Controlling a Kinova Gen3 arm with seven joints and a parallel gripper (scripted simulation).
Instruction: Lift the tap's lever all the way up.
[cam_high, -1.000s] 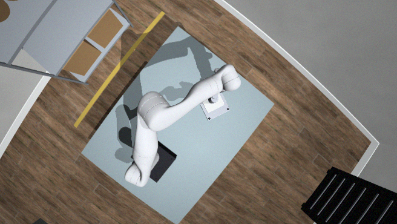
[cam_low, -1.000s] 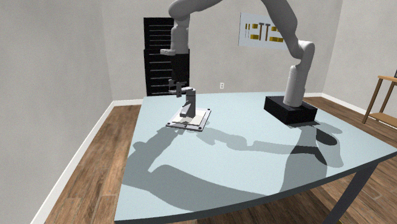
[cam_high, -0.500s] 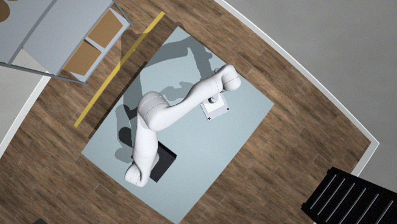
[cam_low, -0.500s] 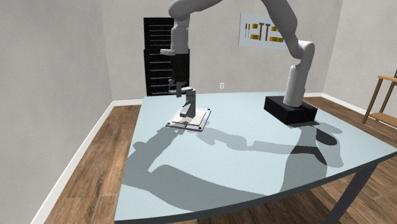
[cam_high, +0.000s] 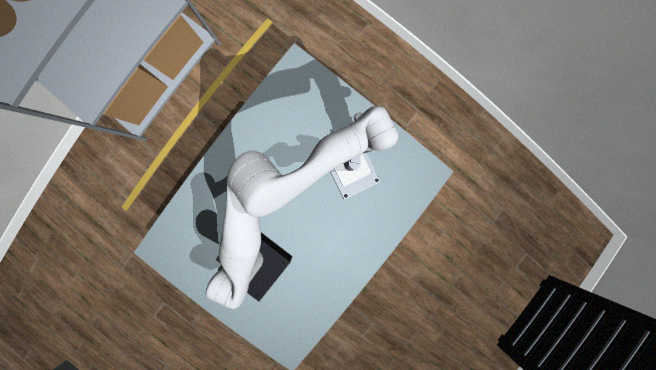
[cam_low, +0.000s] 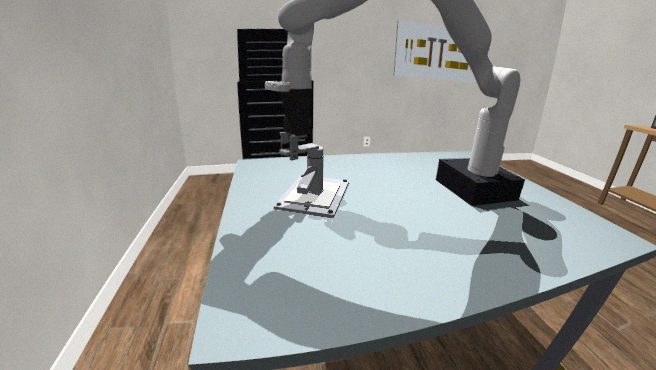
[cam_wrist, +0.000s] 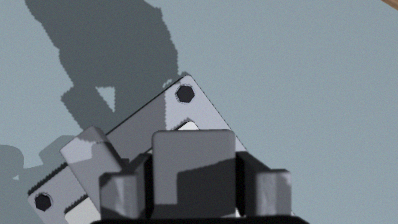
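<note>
Right now the lever is 30 mm behind my hand and 20 mm to the right of it. From my hand the other things lie so: base plate: 140 mm below, 80 mm behind, 40 mm to the right.
</note>
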